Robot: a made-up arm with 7 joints.
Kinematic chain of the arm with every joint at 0, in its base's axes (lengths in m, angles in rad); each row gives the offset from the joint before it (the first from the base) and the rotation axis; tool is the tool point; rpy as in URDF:
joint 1: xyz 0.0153 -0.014 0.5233 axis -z
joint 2: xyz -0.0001 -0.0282 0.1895 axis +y
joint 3: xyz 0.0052 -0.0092 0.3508 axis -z
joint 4: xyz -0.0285 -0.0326 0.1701 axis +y
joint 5: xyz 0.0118 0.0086 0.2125 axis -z
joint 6: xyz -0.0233 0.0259 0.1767 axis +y
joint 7: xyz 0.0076 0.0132 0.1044 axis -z
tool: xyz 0.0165 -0.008 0.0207 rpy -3.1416 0 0
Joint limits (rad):
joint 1: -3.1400..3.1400
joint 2: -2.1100..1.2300
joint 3: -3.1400..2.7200
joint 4: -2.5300..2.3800
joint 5: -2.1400..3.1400
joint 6: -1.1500..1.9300
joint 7: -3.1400..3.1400
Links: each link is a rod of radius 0.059 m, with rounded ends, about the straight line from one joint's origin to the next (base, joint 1, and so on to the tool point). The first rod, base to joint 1, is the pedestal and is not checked.
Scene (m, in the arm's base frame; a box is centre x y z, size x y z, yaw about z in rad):
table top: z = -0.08
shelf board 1: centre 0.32 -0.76 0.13 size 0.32 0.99 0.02 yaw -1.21
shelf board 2: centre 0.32 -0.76 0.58 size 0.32 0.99 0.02 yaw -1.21
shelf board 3: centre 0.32 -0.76 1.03 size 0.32 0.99 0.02 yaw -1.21
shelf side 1: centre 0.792 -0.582 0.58 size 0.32 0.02 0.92 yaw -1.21
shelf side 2: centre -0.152 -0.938 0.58 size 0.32 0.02 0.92 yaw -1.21
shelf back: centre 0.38 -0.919 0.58 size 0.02 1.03 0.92 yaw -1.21
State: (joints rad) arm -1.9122 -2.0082 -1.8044 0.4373 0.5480 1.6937 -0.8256
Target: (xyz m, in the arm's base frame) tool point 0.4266 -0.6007 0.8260
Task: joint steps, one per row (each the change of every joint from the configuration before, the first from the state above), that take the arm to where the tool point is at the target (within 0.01 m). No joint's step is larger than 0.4 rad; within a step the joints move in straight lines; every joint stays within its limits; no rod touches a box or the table.
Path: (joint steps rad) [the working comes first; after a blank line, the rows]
Joints at the target: -2.5109 -1.4670 -1.5663 0.7409 0.6118 1.9243 -0.8040
Straight joint move there: touches shelf board 2.

1: -0.2456 0.0321 -0.0052 0.3362 -0.0091 0.0473 0.3531
2: -0.2455 0.0321 -0.0053 0.3362 -0.0091 0.0472 0.3531
3: -0.2456 0.0321 -0.0052 0.3363 -0.0091 0.0473 0.3532
4: -0.2455 0.0321 -0.0053 0.3362 -0.0091 0.0472 0.3531
5: -0.2456 0.0321 -0.0052 0.3362 -0.0091 0.0473 0.3531
6: 0.0653 0.0821 0.0607 -0.1386 0.0179 0.0000 -0.3500
7: 0.0654 0.0822 0.0606 -0.1386 0.0178 0.0000 -0.3501
8: 0.0653 0.0822 0.0607 -0.1387 0.0179 0.0000 -0.3500
9: 0.0654 0.0821 0.0606 -0.1386 0.0178 0.0000 -0.3500
10: 0.0653 0.0822 0.0607 -0.1386 0.0179 0.0000 -0.3500
11: 0.1512 -0.0150 -0.0195 -0.3422 0.0100 -0.0028 0.0030
12: 0.1512 -0.0151 -0.0195 -0.3422 0.0100 -0.0029 0.0031

